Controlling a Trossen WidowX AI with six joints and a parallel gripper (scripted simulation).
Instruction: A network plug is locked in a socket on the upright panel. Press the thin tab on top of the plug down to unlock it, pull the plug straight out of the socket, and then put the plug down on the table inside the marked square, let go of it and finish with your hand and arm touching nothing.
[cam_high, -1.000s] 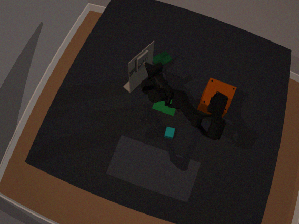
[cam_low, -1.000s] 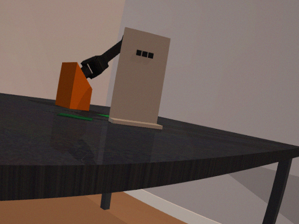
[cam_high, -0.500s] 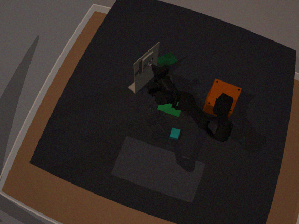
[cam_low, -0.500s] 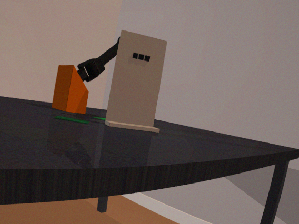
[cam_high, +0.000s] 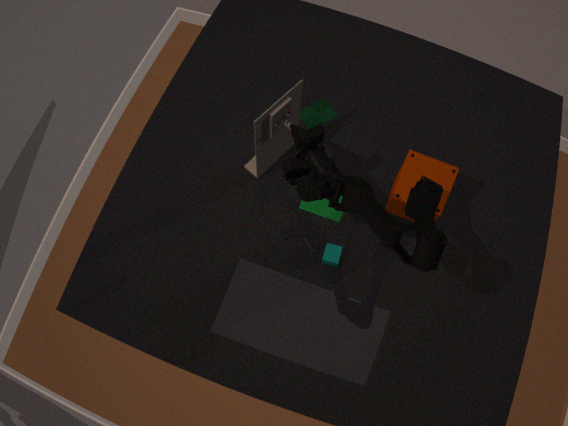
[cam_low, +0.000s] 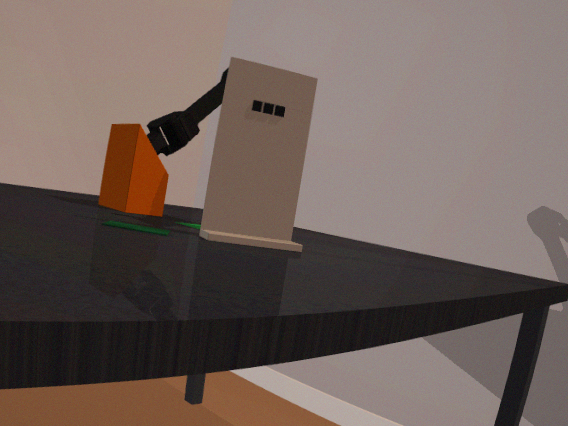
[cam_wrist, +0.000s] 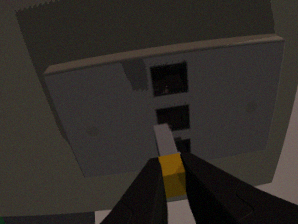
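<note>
Right now the beige upright panel is 5 cm ahead of my gripper tip, 1 cm to the right of it and 9 cm below it. Also, from my gripper tip: teal cube: 22 cm behind, 19 cm to the left, 22 cm below; then network plug: right at my gripper tip; then dark green square: 20 cm to the right, 23 cm below.
</note>
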